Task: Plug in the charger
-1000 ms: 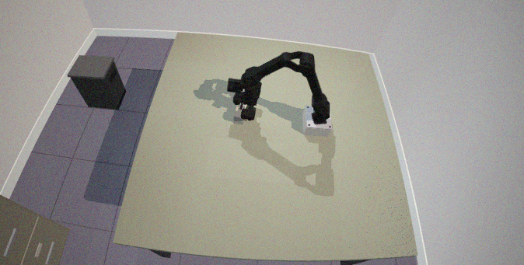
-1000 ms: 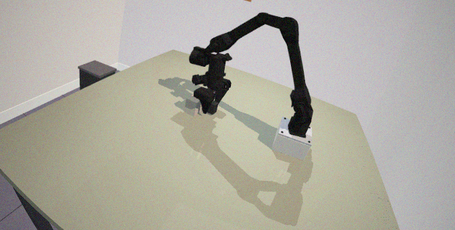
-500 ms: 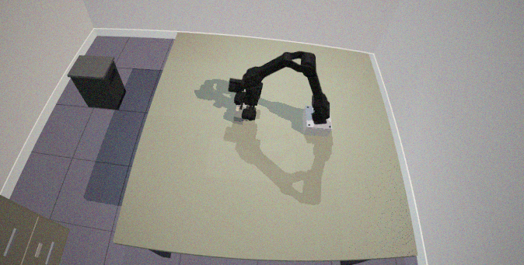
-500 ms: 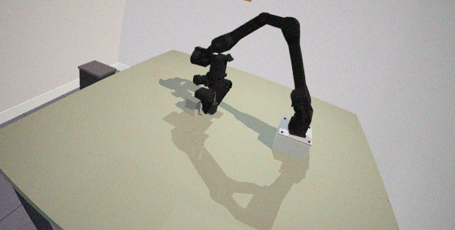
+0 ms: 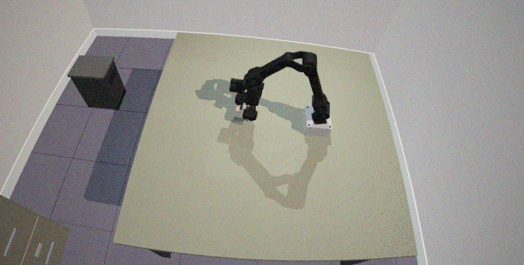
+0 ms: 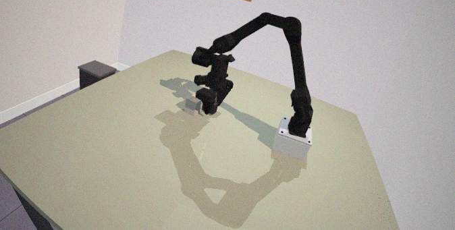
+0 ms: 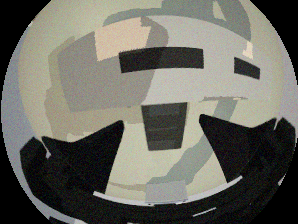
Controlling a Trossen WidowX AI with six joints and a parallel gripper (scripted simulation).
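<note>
The dark charger lies 3 cm ahead of my gripper tip, 1 cm to the right of it and 1 cm above it.
</note>
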